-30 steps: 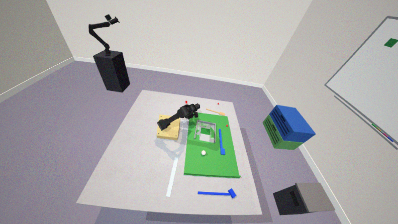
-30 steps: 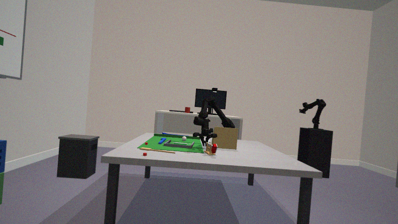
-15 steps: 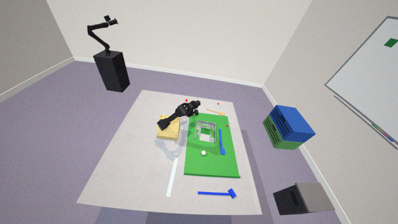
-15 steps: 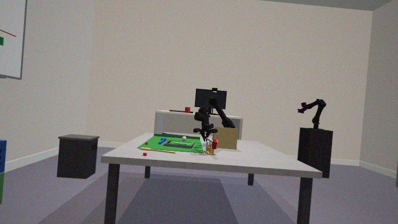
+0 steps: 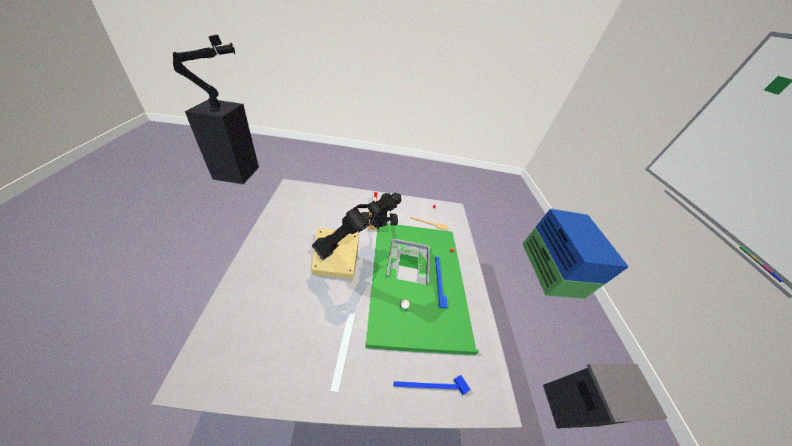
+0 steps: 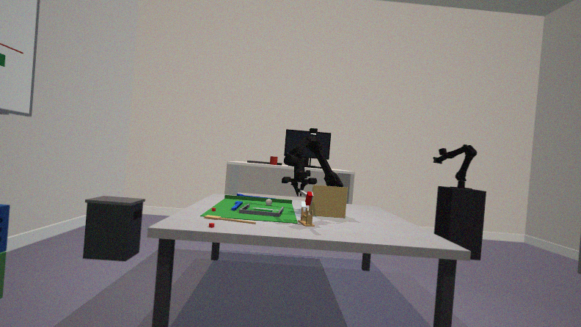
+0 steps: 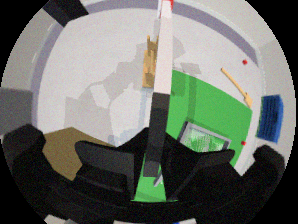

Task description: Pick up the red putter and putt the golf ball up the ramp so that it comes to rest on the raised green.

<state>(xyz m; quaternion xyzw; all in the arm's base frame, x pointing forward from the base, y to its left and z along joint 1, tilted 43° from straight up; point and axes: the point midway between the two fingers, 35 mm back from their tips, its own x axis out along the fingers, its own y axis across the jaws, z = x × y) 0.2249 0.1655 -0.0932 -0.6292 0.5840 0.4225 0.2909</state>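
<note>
Right now my gripper tip is 2 cm past the red putter, 11 cm to the right of it and 2 cm below it. The rest, counted from my gripper tip: golf ball: 19 cm ahead, 37 cm to the right, 9 cm below; green mat: 26 cm ahead, 20 cm to the right, 12 cm below; wooden stick: 35 cm ahead, 22 cm to the left, 11 cm below.
</note>
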